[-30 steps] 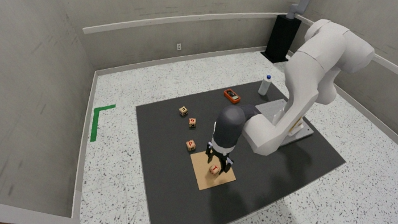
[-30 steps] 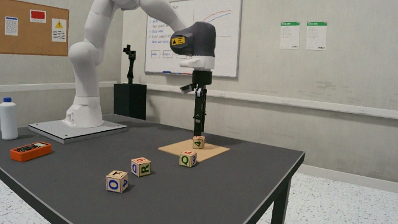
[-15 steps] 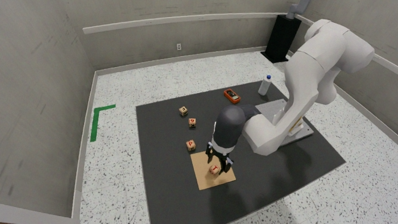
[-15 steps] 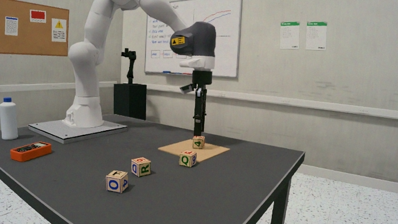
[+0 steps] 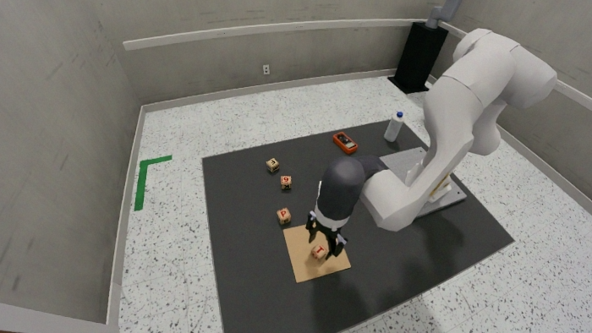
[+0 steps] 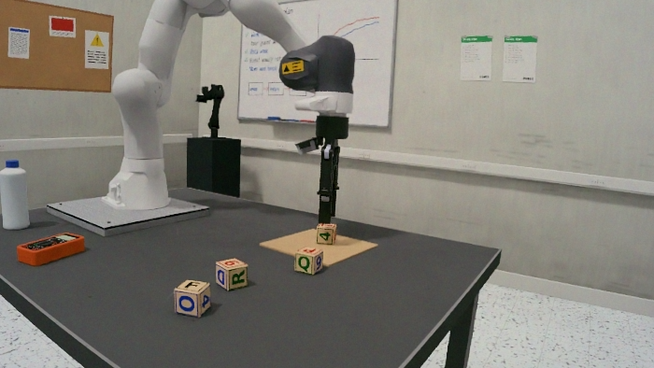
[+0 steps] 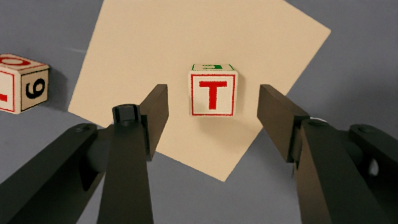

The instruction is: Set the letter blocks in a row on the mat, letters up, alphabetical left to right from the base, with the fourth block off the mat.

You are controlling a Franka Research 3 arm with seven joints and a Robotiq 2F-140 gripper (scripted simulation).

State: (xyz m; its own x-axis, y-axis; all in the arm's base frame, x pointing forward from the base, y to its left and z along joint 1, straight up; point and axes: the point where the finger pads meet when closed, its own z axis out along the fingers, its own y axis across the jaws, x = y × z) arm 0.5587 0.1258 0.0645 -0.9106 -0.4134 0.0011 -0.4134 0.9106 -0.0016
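Right now the T block is 60 mm below my hand. From my hand the other things lie so: tan mat: 90 mm below, 20 mm to the right; then white bottle: 630 mm behind, 470 mm to the right, 10 mm below; then orange meter: 490 mm to the right, 350 mm behind, 70 mm below.
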